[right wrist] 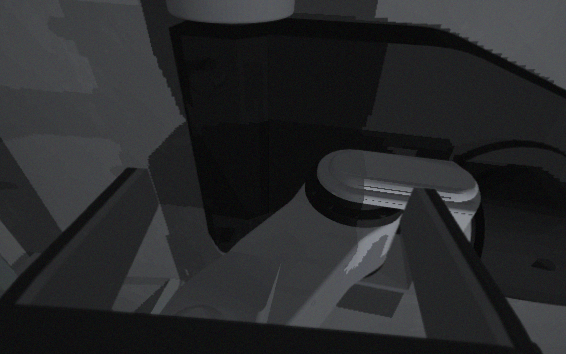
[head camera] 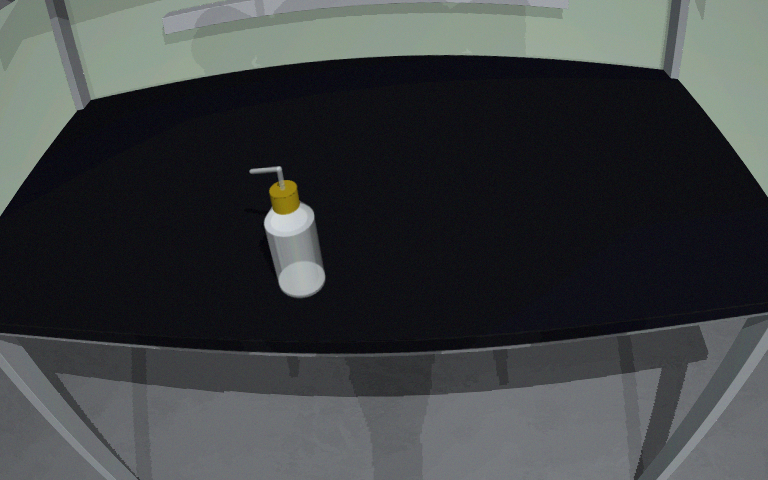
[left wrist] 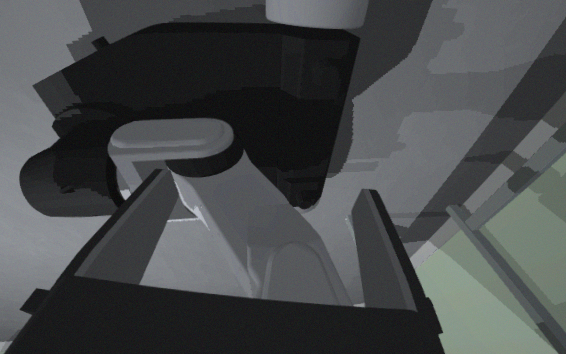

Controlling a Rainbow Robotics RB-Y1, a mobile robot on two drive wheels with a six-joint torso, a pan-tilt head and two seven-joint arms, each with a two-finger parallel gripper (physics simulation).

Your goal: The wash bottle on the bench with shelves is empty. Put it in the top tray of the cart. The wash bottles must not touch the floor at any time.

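Places are measured from the robot's base along level axes (x back, y right, z up), in centimetres.
Pixels of known places: left gripper, fingertip midpoint: (left wrist: 265, 191); right gripper, fingertip midpoint: (right wrist: 278, 195).
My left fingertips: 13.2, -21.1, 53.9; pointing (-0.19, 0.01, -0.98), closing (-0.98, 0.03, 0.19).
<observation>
Ahead of a thing's pixels: the offset from my left fingertips to its top centre, as dx, dy, dz. "pt": to the spot under its first point. Level surfaces: height alone.
The wash bottle @(-53.6, +6.5, +54.9) (head camera: 294, 243), clear white with a yellow cap and a bent spout pointing left, stands upright on the black bench top @(dz +37.5) (head camera: 481, 198) in the head view, left of the middle and nearer the front edge. My left gripper (left wrist: 265, 191) is open and empty in the left wrist view, with parts of my own body behind its fingers. My right gripper (right wrist: 278, 195) is open and empty in the right wrist view, also with body parts behind it. Neither gripper shows in the head view. The cart does not show in these views.
Grey uprights stand at the bench's back left (head camera: 70, 62) and back right (head camera: 675, 42). A pale rail (head camera: 362, 6) runs along the green wall behind. Bench legs @(pt -47.3, +82.0, +4.2) (head camera: 719, 396) rise from the grey floor in front. A bench leg @(pt -112.2, +81.8, -14.0) (left wrist: 505, 270) also shows in the left wrist view.
</observation>
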